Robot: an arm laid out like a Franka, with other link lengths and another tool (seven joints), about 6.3 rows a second.
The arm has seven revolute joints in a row. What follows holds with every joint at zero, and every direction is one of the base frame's. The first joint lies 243.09 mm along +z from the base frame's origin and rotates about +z. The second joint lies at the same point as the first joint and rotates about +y. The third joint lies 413.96 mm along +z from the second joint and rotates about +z. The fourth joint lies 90.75 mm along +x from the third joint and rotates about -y. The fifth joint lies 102.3 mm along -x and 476.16 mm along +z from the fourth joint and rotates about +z. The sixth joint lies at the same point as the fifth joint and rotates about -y. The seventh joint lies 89.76 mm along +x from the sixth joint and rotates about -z. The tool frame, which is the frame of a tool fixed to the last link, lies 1 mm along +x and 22 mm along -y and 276.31 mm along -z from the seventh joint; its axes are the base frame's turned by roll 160.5, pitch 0 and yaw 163.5 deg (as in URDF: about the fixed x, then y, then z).
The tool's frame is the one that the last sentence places.
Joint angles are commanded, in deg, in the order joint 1, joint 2, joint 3, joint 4, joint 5, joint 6, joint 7. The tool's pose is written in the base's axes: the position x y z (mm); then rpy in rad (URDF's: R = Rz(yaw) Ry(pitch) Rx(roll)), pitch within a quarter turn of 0, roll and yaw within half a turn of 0. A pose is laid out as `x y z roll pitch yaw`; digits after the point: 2 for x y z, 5 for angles.
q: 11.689 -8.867 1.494 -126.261 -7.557 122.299 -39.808
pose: 617.77 104.08 274.88 2.94476 0.02666 -2.43714
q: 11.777 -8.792 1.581 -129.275 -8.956 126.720 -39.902
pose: 617.49 104.55 253.35 2.96959 0.03860 -2.41008
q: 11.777 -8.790 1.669 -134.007 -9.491 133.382 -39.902
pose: 611.55 107.56 220.15 2.98346 0.06758 -2.38698
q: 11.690 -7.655 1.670 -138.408 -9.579 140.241 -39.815
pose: 604.54 110.21 179.98 2.98413 0.09214 -2.37318
